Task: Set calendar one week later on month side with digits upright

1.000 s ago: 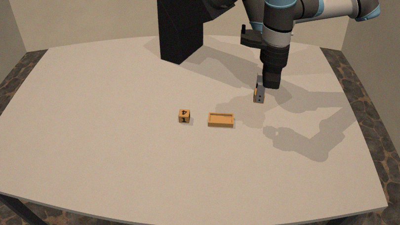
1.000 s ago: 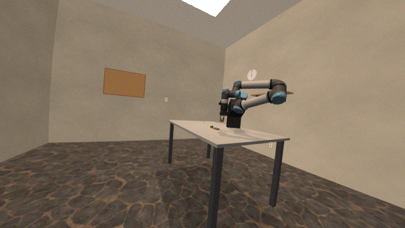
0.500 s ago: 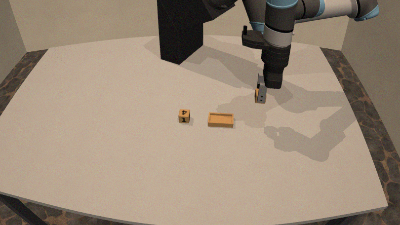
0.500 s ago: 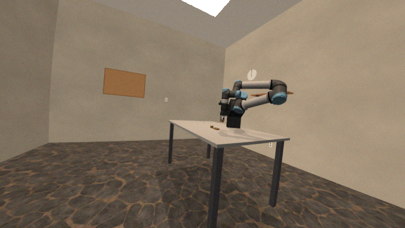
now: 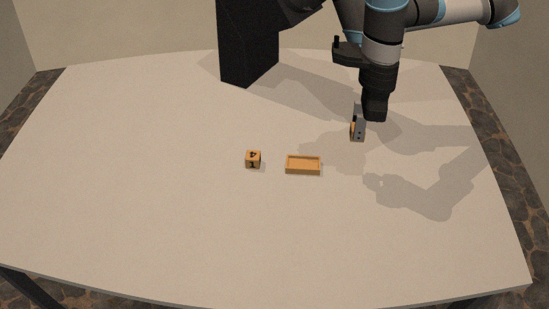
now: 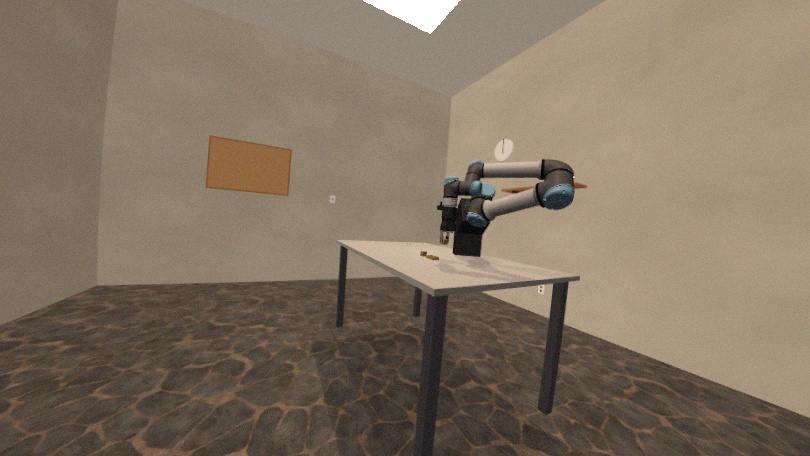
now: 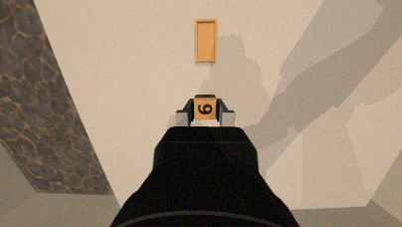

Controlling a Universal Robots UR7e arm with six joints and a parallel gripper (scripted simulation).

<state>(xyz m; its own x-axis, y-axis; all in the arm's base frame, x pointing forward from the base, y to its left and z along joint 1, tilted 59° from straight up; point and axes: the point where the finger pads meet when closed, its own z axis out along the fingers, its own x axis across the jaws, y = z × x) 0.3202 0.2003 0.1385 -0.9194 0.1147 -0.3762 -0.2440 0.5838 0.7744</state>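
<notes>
Now: the orange tray 3 cm ahead of my hand, 10 cm to the right of it and 12 cm below it. From my hand the other things lie so: cube (1 cm below).
</notes>
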